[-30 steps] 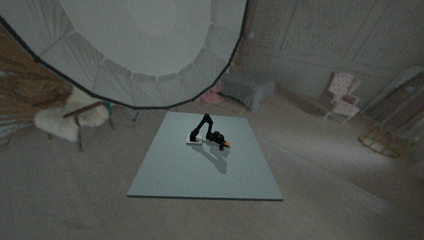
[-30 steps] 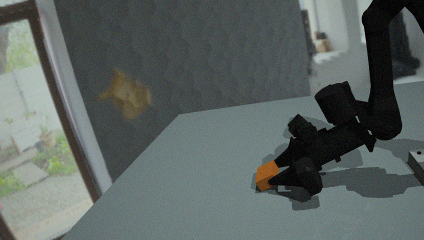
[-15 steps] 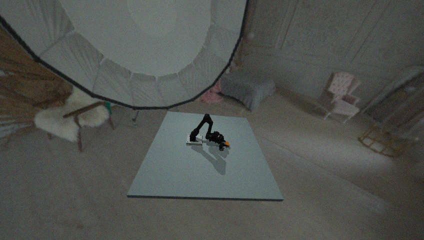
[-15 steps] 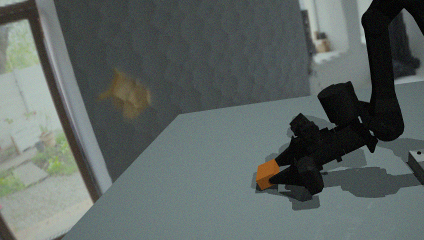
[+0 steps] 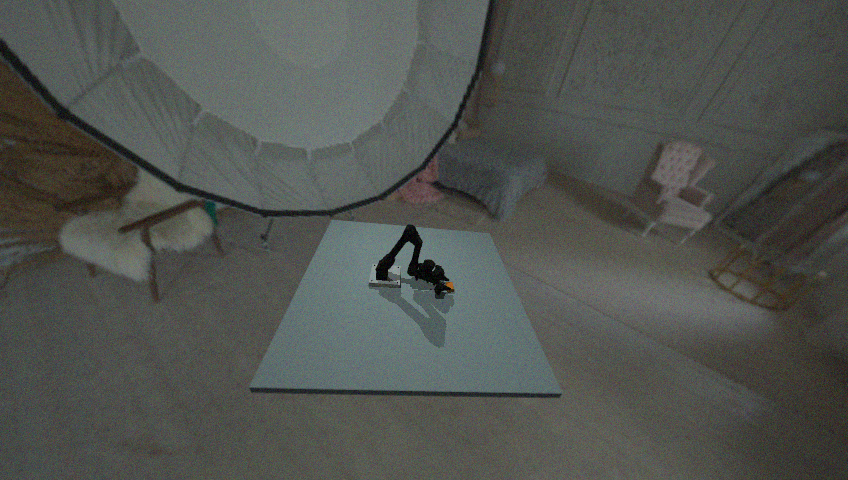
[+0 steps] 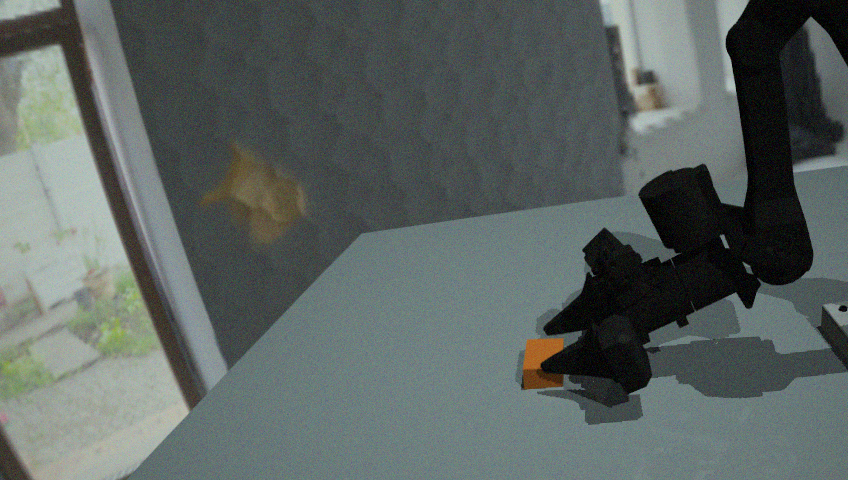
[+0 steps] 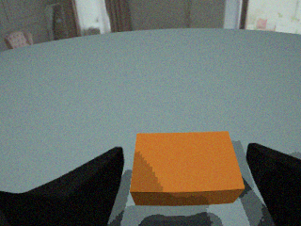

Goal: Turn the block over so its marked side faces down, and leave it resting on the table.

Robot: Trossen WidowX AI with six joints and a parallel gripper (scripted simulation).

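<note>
Right now my gripper tip is 20 mm above the orange block.
</note>
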